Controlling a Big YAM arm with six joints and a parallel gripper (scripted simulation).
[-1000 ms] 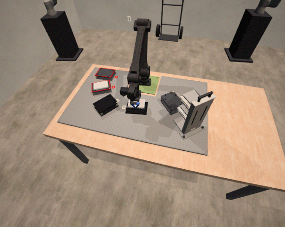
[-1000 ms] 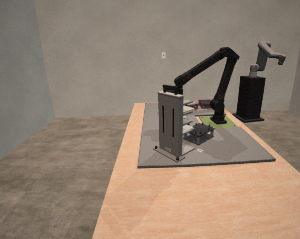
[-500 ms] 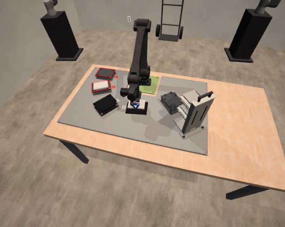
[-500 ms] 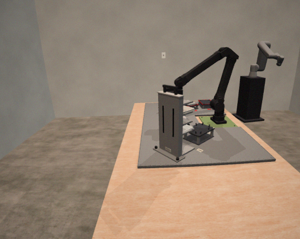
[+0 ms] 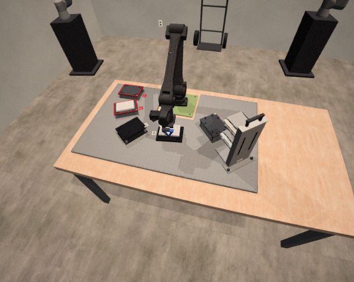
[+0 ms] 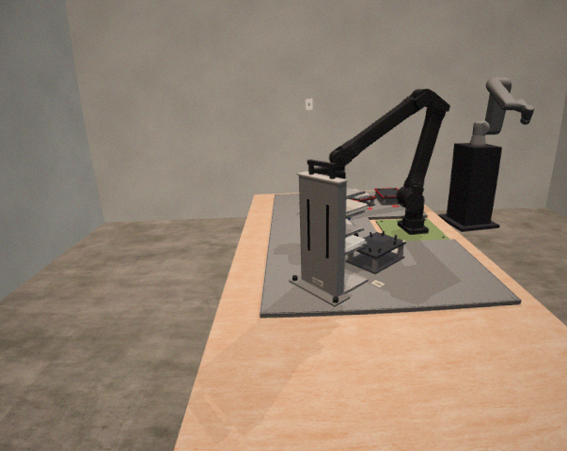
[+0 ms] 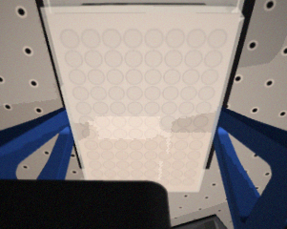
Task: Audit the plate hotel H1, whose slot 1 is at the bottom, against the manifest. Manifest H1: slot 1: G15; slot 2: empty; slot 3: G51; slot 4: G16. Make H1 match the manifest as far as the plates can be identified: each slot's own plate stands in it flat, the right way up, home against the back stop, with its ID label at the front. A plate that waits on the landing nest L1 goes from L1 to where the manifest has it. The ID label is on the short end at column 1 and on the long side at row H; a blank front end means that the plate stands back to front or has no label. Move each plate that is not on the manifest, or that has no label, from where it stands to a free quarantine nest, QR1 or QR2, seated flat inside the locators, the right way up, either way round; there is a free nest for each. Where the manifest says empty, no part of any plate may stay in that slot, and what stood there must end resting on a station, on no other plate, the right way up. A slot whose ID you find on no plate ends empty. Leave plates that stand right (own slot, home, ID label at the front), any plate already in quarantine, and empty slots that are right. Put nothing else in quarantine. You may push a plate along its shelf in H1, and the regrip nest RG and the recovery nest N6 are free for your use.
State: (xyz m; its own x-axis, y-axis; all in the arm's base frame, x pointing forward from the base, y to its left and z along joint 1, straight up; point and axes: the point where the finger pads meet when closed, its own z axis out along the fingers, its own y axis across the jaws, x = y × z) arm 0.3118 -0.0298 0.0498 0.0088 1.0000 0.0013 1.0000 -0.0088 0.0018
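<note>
Now: hand 4 cm above the black N6 nest. Also, from my hand: dark raised RG nest: 28 cm to the left, 5 cm behind, 1 cm above; then white plate labelled G51: 37 cm to the left, 18 cm above, 9 cm ahead; then H1 tag: 42 cm to the left, 4 cm below.
</note>
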